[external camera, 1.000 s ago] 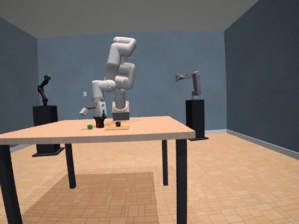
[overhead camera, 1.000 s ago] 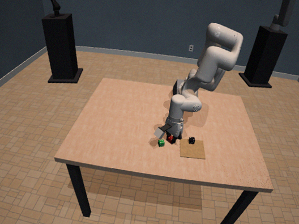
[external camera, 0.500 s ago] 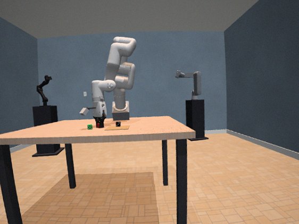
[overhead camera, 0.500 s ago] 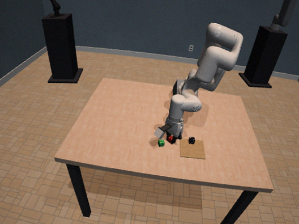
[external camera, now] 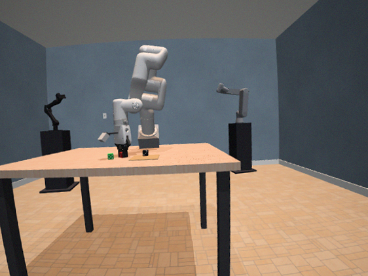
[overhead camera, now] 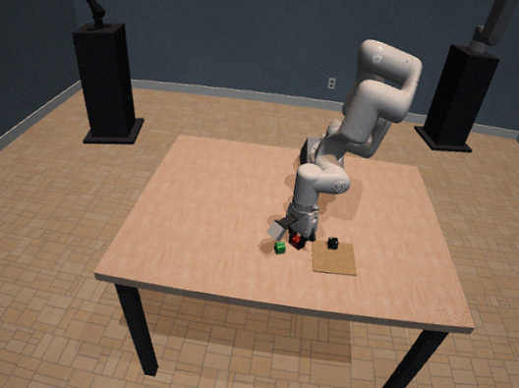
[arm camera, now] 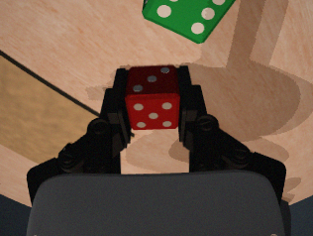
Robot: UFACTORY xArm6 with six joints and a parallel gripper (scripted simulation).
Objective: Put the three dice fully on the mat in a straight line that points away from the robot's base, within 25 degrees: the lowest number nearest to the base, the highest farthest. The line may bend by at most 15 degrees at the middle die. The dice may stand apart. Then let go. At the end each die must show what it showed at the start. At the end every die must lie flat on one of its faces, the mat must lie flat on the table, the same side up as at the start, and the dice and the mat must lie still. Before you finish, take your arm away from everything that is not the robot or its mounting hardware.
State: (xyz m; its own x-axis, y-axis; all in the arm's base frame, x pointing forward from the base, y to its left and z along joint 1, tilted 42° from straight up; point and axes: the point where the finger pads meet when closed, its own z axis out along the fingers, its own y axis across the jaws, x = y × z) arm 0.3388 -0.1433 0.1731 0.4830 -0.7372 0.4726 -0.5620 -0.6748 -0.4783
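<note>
Now: hand 10 mm short of the black die and 120 mm to the right of it. The rest, counted from my hand: green die (30 mm ahead, 60 mm to the right, 10 mm below); tan mat (60 mm ahead, 120 mm to the left, 20 mm below); red die (10 mm below).
</note>
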